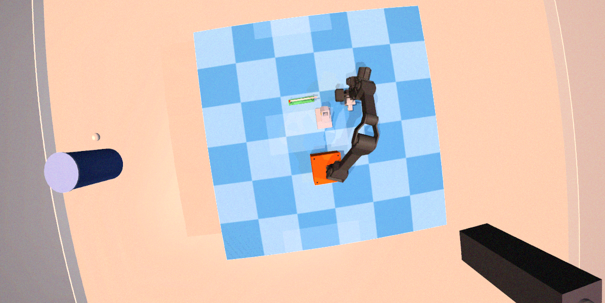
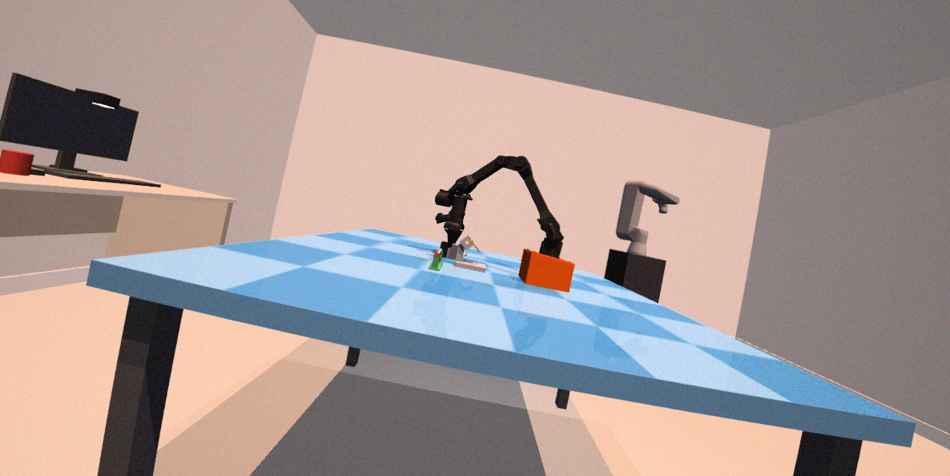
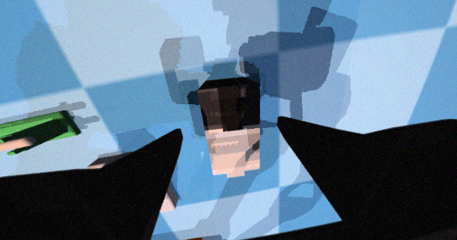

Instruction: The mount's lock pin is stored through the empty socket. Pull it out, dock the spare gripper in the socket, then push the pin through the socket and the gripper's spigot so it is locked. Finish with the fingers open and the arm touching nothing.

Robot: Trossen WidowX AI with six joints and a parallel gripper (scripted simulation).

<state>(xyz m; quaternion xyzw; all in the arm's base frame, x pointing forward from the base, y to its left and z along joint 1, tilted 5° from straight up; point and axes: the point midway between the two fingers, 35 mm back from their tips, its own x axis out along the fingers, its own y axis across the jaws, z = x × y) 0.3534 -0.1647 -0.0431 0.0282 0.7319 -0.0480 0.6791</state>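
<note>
Right now the spare gripper is 2 cm behind my gripper tip and 1 cm below it. Also, from my gripper tip: green cradle 3 cm ahead, 26 cm to the left, 2 cm below.
</note>
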